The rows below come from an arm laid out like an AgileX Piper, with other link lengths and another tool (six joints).
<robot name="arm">
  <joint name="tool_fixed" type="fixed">
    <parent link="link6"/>
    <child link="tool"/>
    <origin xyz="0.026 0.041 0.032" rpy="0 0.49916 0.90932"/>
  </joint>
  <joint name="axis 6" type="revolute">
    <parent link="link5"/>
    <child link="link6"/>
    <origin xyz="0 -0.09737 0" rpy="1.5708 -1.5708 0"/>
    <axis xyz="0 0 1"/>
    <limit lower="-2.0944" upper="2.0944"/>
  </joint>
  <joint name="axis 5" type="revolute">
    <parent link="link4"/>
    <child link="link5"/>
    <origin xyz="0 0 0" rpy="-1.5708 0 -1.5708"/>
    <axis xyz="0 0 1"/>
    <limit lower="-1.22" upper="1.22"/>
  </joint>
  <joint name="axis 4" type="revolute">
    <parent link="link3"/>
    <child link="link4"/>
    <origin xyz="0.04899 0.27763 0" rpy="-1.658 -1.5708 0"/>
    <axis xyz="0 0 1"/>
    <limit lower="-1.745" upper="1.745"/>
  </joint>
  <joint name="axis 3" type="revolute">
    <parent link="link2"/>
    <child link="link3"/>
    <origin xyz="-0.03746 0.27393 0" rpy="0 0 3.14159"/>
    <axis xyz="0 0 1"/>
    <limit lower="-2.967" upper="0"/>
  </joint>
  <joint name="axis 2" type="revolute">
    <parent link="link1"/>
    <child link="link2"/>
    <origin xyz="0 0 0" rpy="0 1.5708 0"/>
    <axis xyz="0 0 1"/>
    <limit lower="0" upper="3.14"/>
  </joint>
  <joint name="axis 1" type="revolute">
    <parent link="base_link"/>
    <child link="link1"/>
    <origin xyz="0 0 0.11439" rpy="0 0 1.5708"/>
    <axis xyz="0 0 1"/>
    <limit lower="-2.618" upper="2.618"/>
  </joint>
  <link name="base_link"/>
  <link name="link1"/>
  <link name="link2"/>
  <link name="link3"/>
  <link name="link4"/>
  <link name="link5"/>
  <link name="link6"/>
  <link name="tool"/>
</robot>
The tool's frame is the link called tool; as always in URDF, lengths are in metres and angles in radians.
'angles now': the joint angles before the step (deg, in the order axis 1, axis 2, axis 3, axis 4, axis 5, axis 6). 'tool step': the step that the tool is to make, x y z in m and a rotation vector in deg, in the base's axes. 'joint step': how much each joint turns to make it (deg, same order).
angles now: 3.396, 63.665, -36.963, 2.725, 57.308, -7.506
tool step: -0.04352, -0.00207, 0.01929, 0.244, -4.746, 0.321
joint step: 0.095, -14.394, 5.262, -0.107, 4.385, 0.001
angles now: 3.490, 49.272, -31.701, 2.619, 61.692, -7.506
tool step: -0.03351, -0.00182, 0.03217, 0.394, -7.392, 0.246
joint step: -0.004, -13.106, 0.431, -0.081, 5.278, -0.005
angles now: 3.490, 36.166, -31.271, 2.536, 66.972, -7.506
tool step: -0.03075, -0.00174, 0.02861, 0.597, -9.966, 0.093
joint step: 0.002, -12.095, 0.000, -0.002, 2.113, 0.002
